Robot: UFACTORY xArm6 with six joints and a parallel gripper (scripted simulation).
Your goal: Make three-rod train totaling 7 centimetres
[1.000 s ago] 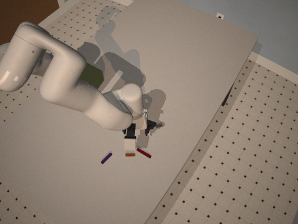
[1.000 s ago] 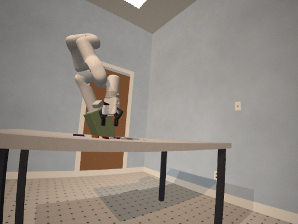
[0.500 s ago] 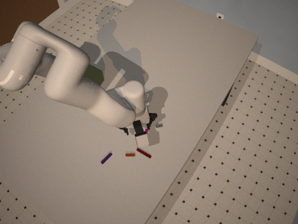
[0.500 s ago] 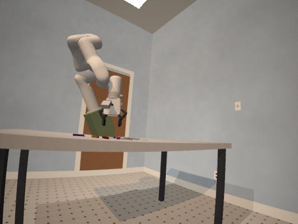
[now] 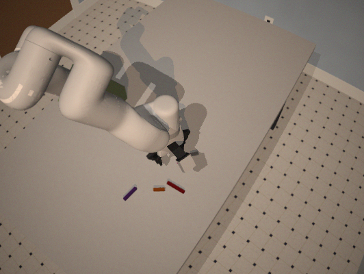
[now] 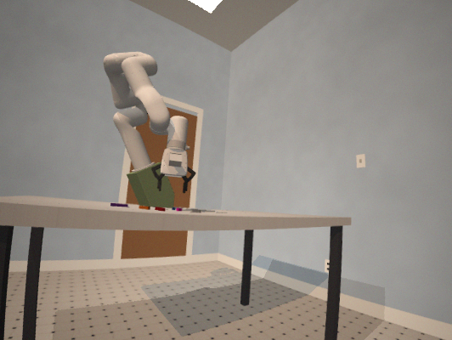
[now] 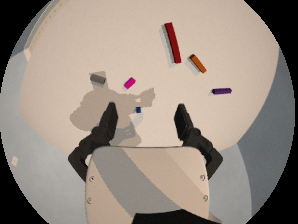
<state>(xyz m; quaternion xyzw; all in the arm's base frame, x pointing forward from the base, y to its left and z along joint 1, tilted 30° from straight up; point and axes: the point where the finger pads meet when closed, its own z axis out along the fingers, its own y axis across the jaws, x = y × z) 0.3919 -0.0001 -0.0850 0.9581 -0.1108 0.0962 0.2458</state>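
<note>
The blue rod lies 7 cm below my hand, 5 cm behind it and 3 cm to the left of it. Round my hand: red rod: 7 cm below, 7 cm ahead, 6 cm to the right; then magenta rod: 7 cm below, 3 cm to the left, 2 cm ahead; then grey rod: 9 cm to the left, 7 cm below, 4 cm ahead.
</note>
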